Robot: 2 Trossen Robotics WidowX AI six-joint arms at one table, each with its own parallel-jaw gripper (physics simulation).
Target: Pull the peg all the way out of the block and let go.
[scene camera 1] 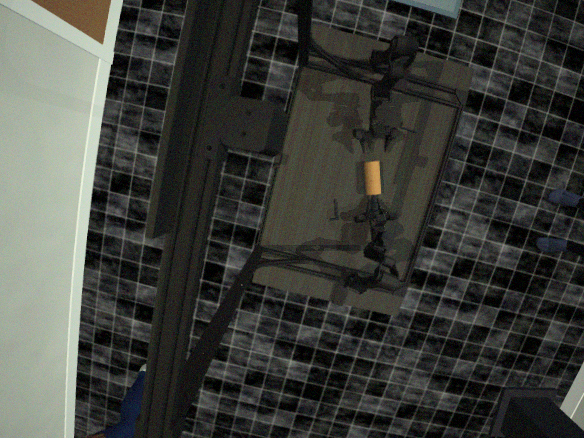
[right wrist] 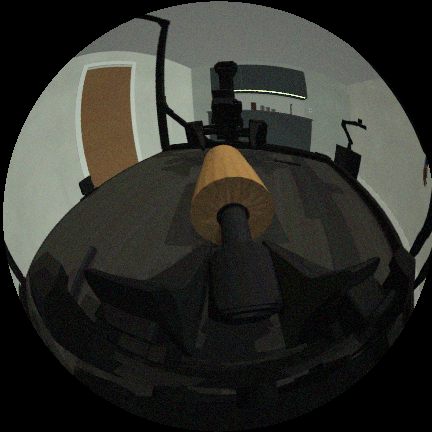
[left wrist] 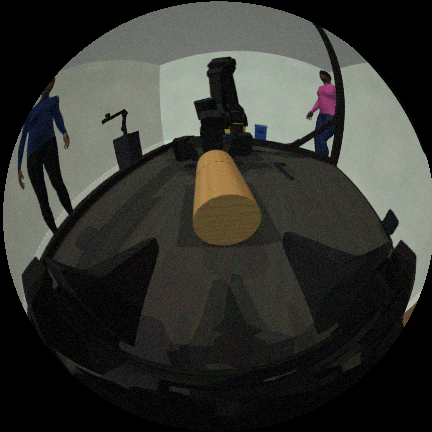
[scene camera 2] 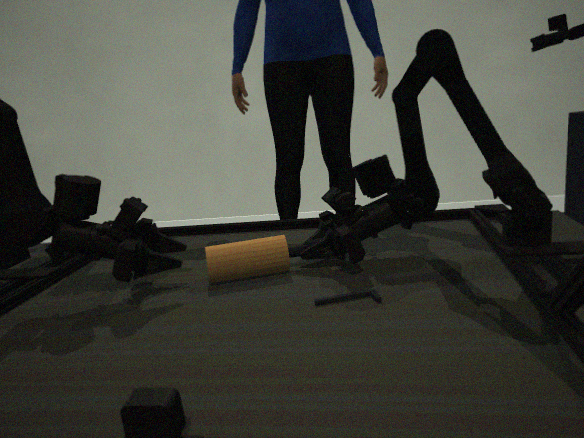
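Where they show: left gripper, fingertip midpoint: (scene camera 1: 374, 152) (left wrist: 220, 241) (scene camera 2: 184, 255); right gripper, fingertip midpoint: (scene camera 1: 373, 198) (right wrist: 236, 245) (scene camera 2: 298, 254); left arm's base, origin of the base link: (scene camera 1: 377, 64) (right wrist: 232, 140); right arm's base, origin of the base link: (scene camera 1: 352, 279) (scene camera 2: 527, 244).
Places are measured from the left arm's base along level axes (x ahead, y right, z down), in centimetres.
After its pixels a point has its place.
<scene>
The block, an orange-tan wooden cylinder (scene camera 1: 373, 178) {x 49.3, y 4.2, z -4.7 cm} (scene camera 2: 247, 259) {x 49.2, y 7.0, z -2.3 cm} (left wrist: 220, 182) {x 44.1, y 3.6, z -4.7 cm} (right wrist: 227, 162) {x 53.0, y 3.7, z -4.7 cm}, lies on its side between the grippers. The dark peg (scene camera 2: 296, 250) {x 58.3, y 4.2, z -1.8 cm} (right wrist: 244, 277) {x 62.6, y 3.3, z -3.0 cm} has a narrow shaft running into the hole in the block's end face and a thicker handle outside. My right gripper (scene camera 1: 373, 200) {x 58.8, y 3.3, z -0.7 cm} (scene camera 2: 303, 254) {x 58.8, y 3.3, z -0.7 cm} (right wrist: 236, 245) {x 58.8, y 3.3, z -0.7 cm} is shut on the peg's thick handle. How deep the shaft sits is hidden. My left gripper (scene camera 1: 376, 150) {x 38.1, y 3.2, z -3.6 cm} (scene camera 2: 183, 255) {x 38.1, y 3.2, z -3.6 cm} (left wrist: 220, 241) {x 38.1, y 3.2, z -3.6 cm} is open, its fingers short of the block's opposite end, with nothing between them.
A dark L-shaped rod (scene camera 1: 335, 210) {x 63.4, y 20.7, z 1.1 cm} (scene camera 2: 345, 298) {x 63.0, y 20.7, z 1.5 cm} (left wrist: 285, 171) {x 61.2, y 20.2, z 1.2 cm} (right wrist: 83, 272) lies beside my right gripper. Another thin rod (scene camera 1: 409, 131) {x 28.8, y -14.1, z 1.3 cm} (right wrist: 288, 162) {x 28.9, y -13.8, z 1.6 cm} lies near my left gripper. A dark boxy thing (scene camera 2: 152, 412) {x 38.7, y 47.0, z -2.8 cm} stands at the near edge in scene camera 2. Dark frame rails border the table.
</scene>
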